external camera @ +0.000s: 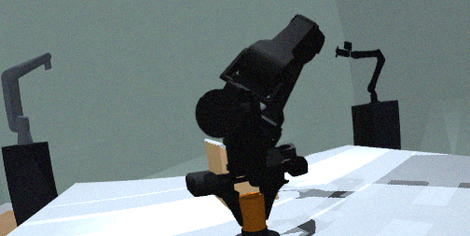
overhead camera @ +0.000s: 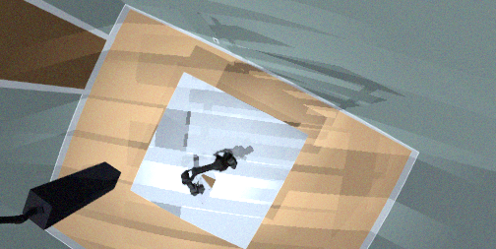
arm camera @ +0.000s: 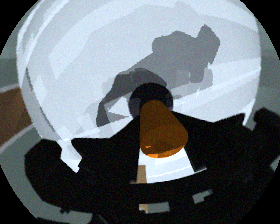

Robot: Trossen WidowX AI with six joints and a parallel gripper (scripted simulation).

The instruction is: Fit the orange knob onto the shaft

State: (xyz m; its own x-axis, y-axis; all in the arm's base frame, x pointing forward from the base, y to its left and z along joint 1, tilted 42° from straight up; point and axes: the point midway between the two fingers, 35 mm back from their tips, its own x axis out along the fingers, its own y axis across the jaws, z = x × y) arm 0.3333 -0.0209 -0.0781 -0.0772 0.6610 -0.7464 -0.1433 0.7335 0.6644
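Right now my gripper tip is 2 cm below the orange knob. Also, from my gripper tip: dark round pedestal: 2 cm below.
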